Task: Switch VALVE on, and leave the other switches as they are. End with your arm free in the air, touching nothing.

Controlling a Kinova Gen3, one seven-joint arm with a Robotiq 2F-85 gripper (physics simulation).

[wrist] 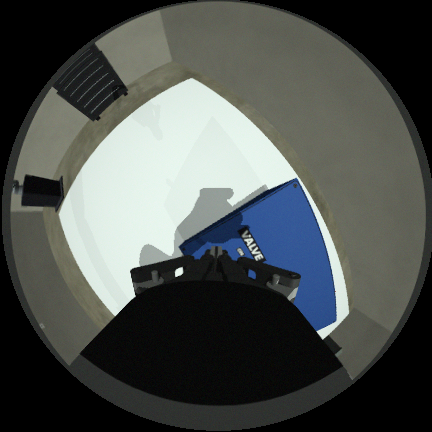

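Note:
The blue switch box stands on the white table at the lower right of the wrist view. A black label on its face reads VALVE. A small light plate with tiny marks lies beside that label. My gripper is shut and empty, its fingertips in front of the box's lower left part. Whether they touch the box cannot be told. The VALVE switch's lever and its position cannot be made out; the fingers and the gripper body hide part of the box. The other switches do not show.
The white table carries shadows of the arm and box. A black slatted object is at the upper left, beyond the table's edge. A black block-shaped object is at the left edge. A small dark object shows at the lower right.

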